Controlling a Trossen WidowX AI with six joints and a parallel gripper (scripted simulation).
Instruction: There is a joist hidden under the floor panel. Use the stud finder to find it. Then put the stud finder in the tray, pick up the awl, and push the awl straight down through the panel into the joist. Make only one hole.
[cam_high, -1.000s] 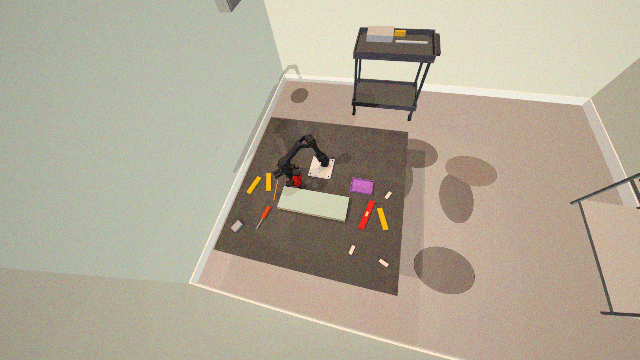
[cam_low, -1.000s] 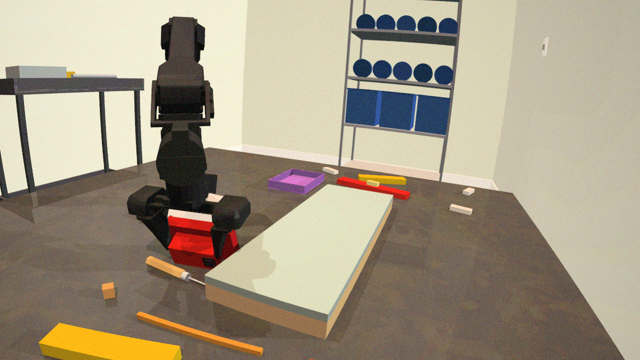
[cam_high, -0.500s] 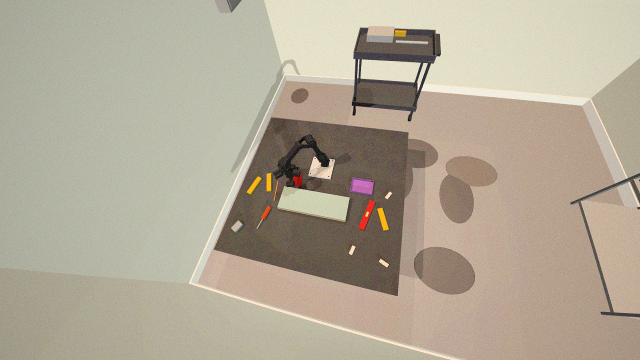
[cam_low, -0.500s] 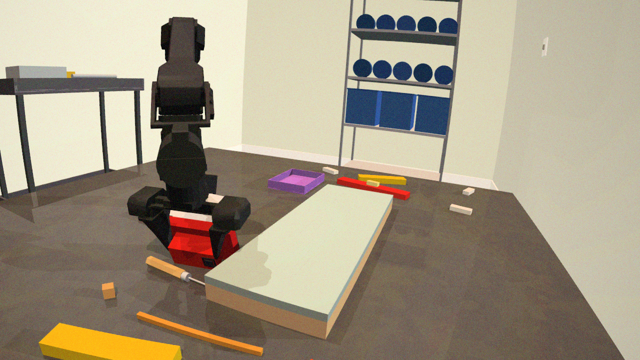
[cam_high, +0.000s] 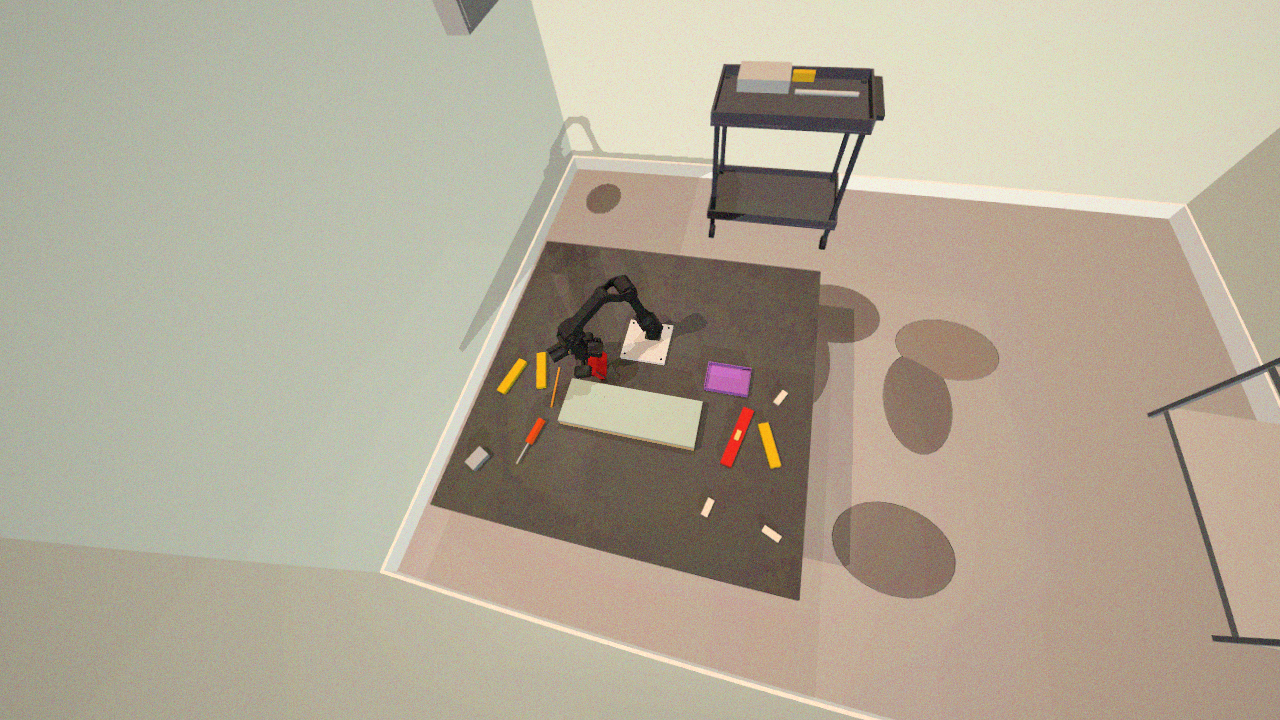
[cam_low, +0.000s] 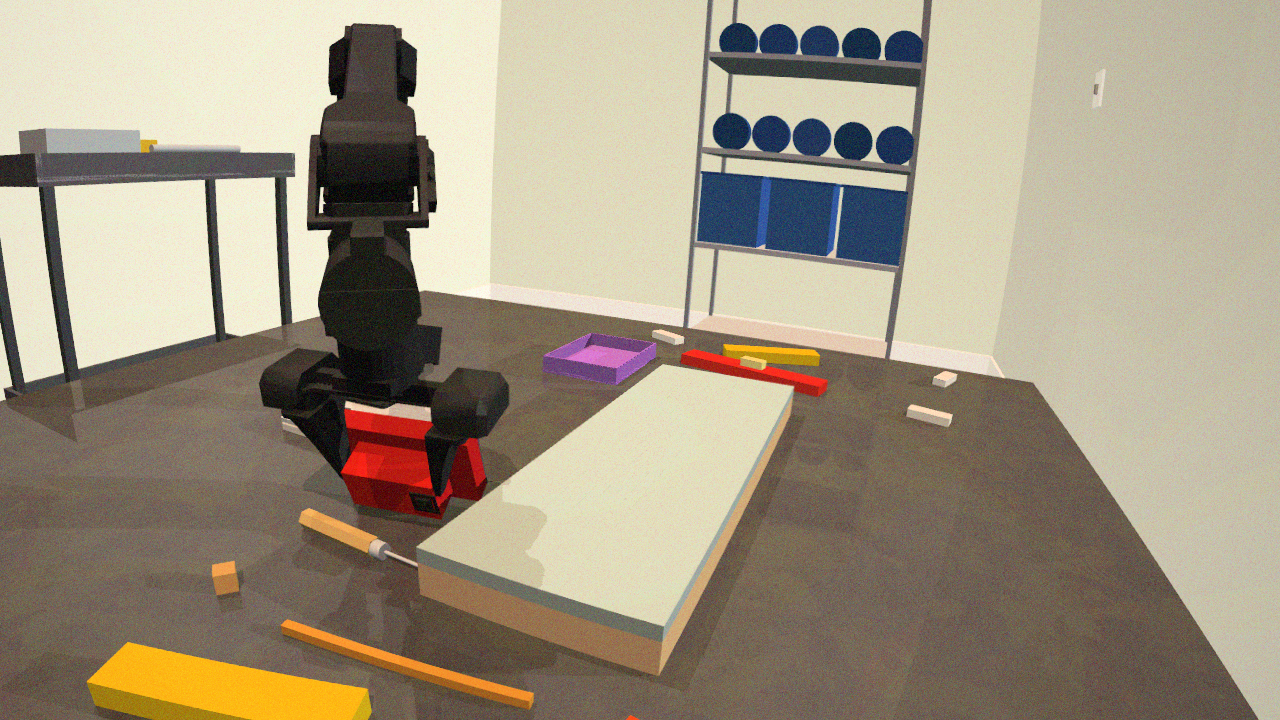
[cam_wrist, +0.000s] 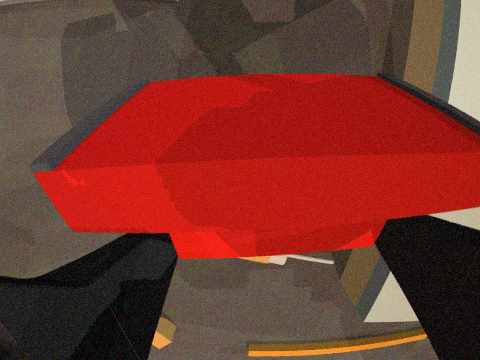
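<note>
Right now the awl is 40 mm to the right of my gripper tip and 40 mm below it. Round my gripper tip: small orange cube 130 mm to the right, 60 mm behind, 40 mm below; red stud finder 10 mm to the left, 10 mm ahead; square indicator light 30 mm ahead, 10 mm below.
</note>
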